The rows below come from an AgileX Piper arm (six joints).
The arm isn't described. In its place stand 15 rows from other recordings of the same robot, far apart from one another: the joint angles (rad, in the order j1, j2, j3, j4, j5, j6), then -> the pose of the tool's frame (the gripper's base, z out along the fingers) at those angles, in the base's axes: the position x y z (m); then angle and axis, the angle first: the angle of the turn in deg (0 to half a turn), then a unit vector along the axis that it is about.
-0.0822 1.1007 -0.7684 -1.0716 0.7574 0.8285 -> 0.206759 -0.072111 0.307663 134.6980 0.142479 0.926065 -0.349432
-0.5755 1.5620 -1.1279 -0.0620 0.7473 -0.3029 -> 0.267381 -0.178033 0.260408 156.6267 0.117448 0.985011 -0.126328
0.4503 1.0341 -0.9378 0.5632 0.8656 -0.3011 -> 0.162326 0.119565 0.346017 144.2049 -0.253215 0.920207 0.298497
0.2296 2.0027 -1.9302 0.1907 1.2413 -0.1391 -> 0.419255 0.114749 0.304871 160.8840 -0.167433 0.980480 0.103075
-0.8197 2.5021 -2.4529 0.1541 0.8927 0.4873 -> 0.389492 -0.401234 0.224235 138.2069 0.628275 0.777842 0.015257
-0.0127 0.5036 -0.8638 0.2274 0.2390 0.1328 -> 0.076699 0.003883 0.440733 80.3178 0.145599 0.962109 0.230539
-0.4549 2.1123 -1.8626 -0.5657 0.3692 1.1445 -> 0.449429 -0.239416 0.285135 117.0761 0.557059 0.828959 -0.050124
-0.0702 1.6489 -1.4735 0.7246 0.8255 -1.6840 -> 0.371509 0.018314 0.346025 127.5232 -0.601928 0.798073 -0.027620
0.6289 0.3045 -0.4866 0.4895 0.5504 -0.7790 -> 0.038568 0.055729 0.312558 106.4855 -0.541824 0.809537 0.226000
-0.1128 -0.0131 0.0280 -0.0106 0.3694 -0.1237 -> 0.052263 -0.006271 0.171317 107.6893 -0.008939 0.995682 -0.092394
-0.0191 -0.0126 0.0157 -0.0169 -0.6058 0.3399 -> 0.035351 0.000201 0.258936 53.3432 0.153537 0.937417 0.312531
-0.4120 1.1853 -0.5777 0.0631 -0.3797 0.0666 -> 0.226532 -0.101318 0.280773 99.3136 0.272660 0.952686 -0.134334
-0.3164 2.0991 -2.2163 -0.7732 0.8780 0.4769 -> 0.444618 -0.197027 0.382587 129.0990 0.263946 0.891490 -0.368209
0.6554 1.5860 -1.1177 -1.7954 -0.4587 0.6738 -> 0.258491 0.248265 0.293248 115.6440 -0.858132 0.508137 0.073525
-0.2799 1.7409 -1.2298 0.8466 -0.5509 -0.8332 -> 0.381419 -0.146762 0.308564 99.7067 0.278882 0.898522 -0.338945
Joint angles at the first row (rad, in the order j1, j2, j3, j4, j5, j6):
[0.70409 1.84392 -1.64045 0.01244 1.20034 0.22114]
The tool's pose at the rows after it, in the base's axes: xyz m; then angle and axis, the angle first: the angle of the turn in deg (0 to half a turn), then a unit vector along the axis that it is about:
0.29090 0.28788 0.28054 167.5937 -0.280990 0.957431 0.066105
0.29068 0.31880 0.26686 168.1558 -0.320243 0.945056 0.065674
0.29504 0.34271 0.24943 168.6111 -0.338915 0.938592 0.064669
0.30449 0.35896 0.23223 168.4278 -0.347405 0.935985 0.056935
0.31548 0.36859 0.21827 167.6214 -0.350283 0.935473 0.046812
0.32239 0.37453 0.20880 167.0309 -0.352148 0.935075 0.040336
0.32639 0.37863 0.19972 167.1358 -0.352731 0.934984 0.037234
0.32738 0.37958 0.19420 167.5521 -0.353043 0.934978 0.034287
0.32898 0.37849 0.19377 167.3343 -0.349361 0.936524 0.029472
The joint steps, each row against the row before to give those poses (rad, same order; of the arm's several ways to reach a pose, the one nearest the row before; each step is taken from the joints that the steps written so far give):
[0.07304 0.08364 -0.09059 0.00225 0.00792 -0.01841]
[0.05116 0.09384 -0.09485 0.00153 0.00989 -0.03161]
[0.02865 0.09367 -0.08784 0.00001 0.00195 -0.01098]
[0.01038 0.08871 -0.08738 -0.01623 0.00343 -0.00363]
[-0.00001 0.07200 -0.07499 -0.02514 0.00066 0.00000]
[0.00001 0.04727 -0.04996 -0.01671 0.00003 0.00000]
[-0.00001 0.03496 -0.03034 -0.00462 0.00001 -0.00001]
[0.00000 0.01322 -0.00401 -0.00164 0.00000 0.00000]
[-0.00191 0.00205 -0.00214 -0.01125 0.00166 0.00866]

